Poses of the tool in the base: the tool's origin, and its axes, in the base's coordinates. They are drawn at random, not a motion.
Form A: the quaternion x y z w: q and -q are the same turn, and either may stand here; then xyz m.
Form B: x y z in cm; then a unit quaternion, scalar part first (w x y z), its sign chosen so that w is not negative. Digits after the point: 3 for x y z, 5 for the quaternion.
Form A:
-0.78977 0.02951 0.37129 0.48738 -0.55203 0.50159 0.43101
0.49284 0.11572 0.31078 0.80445 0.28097 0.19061 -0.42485
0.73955 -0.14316 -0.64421 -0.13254 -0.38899 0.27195 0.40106
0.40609 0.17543 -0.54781 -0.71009 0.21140 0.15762 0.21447
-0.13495 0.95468 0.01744 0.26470 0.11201 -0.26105 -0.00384
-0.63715 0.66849 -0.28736 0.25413 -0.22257 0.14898 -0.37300
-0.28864 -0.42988 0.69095 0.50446 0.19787 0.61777 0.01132
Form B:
-55.203 50.159 43.101 0.48738 -0.78977 0.02951 0.37129
28.097 19.061 -42.485 0.80445 0.49284 0.11572 0.31078
-38.899 27.195 40.106 0.13254 -0.73955 0.14316 0.64421
21.140 15.762 21.447 0.71009 -0.40609 -0.17543 0.54781
11.201 -26.105 -0.384 0.26470 -0.13495 0.95468 0.01744
-22.257 14.898 -37.300 0.25413 -0.63715 0.66849 -0.28736
19.787 61.777 1.132 0.50446 -0.28864 -0.42988 0.69095

